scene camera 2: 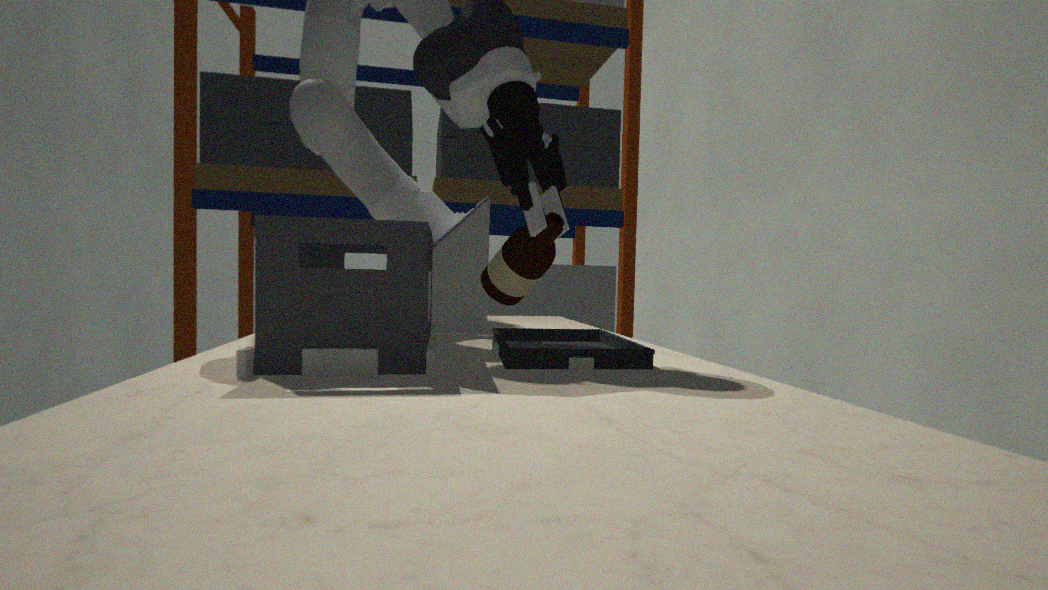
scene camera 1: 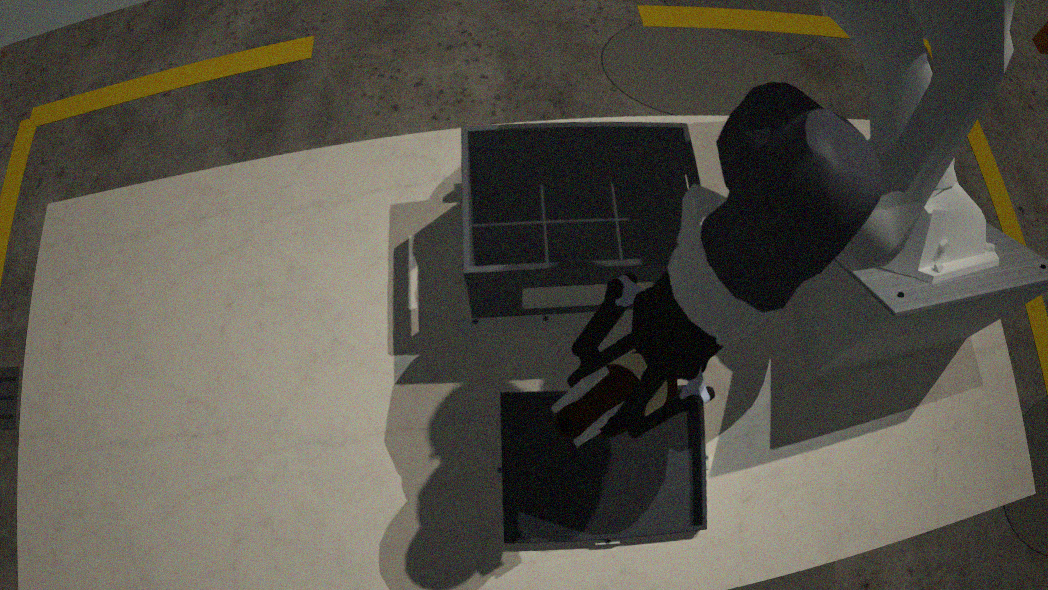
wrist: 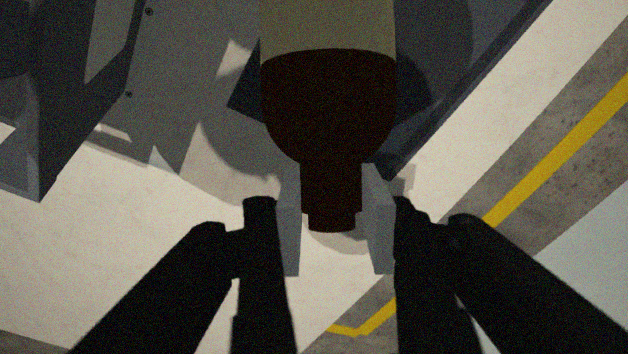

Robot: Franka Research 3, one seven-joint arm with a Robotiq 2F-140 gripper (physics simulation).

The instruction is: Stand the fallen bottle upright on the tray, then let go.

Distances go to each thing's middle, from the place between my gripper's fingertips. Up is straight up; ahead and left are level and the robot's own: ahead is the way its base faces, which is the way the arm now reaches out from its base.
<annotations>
The brown bottle (scene camera 2: 522, 260) lies 50 mm behind my hand, 30 mm to the right of it and 40 mm below it.
</annotations>
